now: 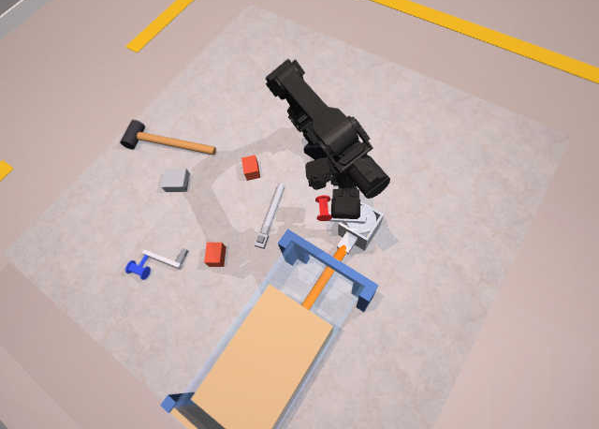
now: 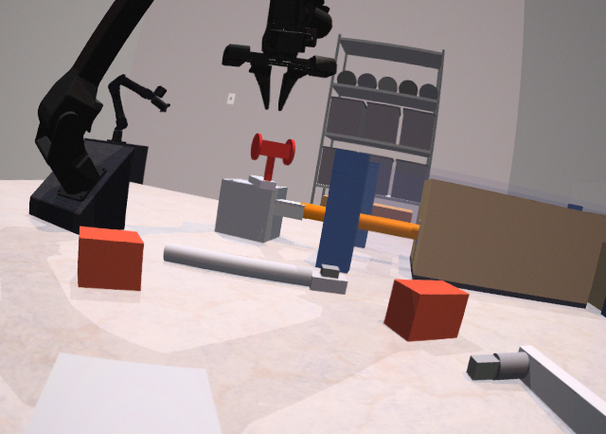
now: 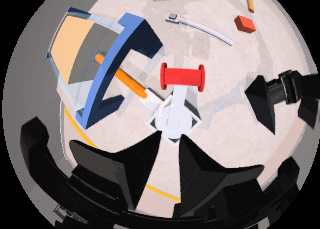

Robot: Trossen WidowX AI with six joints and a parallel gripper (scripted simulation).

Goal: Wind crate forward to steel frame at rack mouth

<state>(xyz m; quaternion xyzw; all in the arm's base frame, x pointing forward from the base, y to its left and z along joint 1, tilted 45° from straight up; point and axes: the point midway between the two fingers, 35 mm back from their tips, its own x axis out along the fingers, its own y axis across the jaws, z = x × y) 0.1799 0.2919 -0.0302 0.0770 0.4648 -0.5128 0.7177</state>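
Now: the red knob 3 cm ahead of my gripper tip, 5 cm to the right of it and 8 cm below it. The rest, counted from my gripper tip: frame (13 cm ahead, 5 cm to the left, 11 cm below); then grey winch (4 cm behind, 3 cm to the left, 18 cm below); then crank handle (1 cm ahead, 2 cm to the right, 11 cm below).
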